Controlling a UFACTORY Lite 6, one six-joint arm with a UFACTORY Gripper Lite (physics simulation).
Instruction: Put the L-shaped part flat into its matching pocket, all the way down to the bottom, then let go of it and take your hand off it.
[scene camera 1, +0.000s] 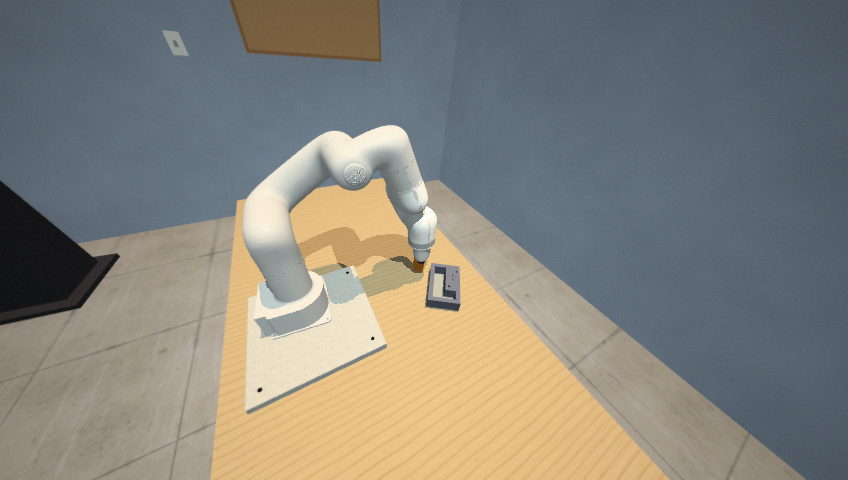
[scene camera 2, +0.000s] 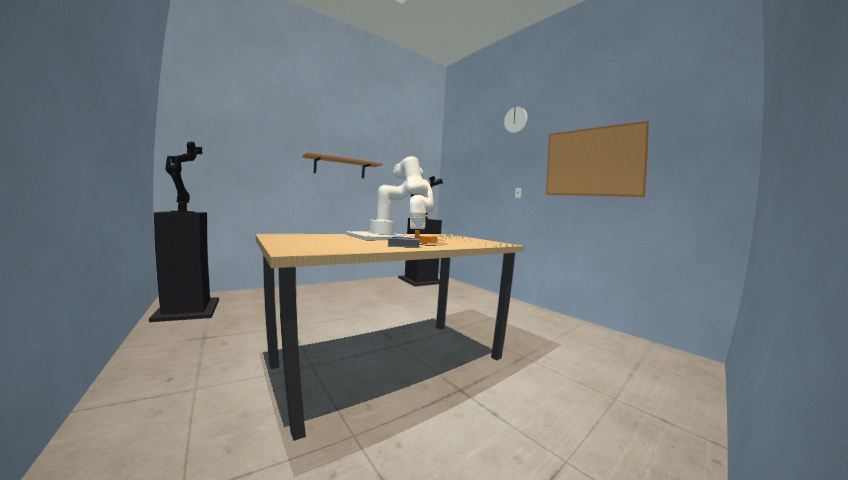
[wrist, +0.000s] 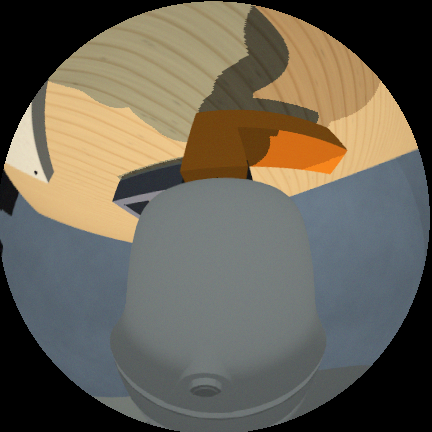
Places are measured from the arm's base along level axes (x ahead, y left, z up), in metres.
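Where they show: end effector, tool point: (scene camera 1: 421, 257) (scene camera 2: 417, 232) (wrist: 217, 185); arm's base, origin of the base link: (scene camera 1: 303, 308) (scene camera 2: 382, 233).
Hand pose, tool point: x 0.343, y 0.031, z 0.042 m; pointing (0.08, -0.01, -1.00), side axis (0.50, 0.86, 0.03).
Things, the pixels of their centre, and the offset from my tool point. Level surfaces: height alone.
- orange L-shaped part, body centre: (wrist: 284, 151) (scene camera 1: 420, 252) (scene camera 2: 426, 236) 0.016 m ahead, 0.041 m left, 0.020 m down
- dark grey block, body centre: (wrist: 174, 198) (scene camera 1: 444, 285) (scene camera 2: 403, 242) 0.037 m ahead, 0.091 m right, 0.044 m down
- wooden table, its level: 0.062 m down
The orange L-shaped part (scene camera 1: 418, 267) (scene camera 2: 428, 239) (wrist: 300, 149) appears to stand on the table, one leg up and the other along the wood. My gripper (scene camera 1: 420, 261) (scene camera 2: 417, 230) (wrist: 216, 174) points down at the upright leg and looks shut on it. In the wrist view a dark finger edge shows against the leg's right side; the other finger is mostly hidden. The dark grey block (scene camera 1: 454, 273) (scene camera 2: 403, 242) (wrist: 150, 182) with the pocket lies close beside the part. Its recess shows a pale bottom in scene view 1. The wrist housing hides much of the block in the wrist view.
The arm's pale base plate (scene camera 1: 321, 362) (wrist: 22, 145) lies on the wooden table (scene camera 1: 476, 386) (scene camera 2: 333, 249). The table's long edge runs close past the block. Black pedestals (scene camera 2: 181, 261) (scene camera 2: 432, 228) stand on the floor away from the table.
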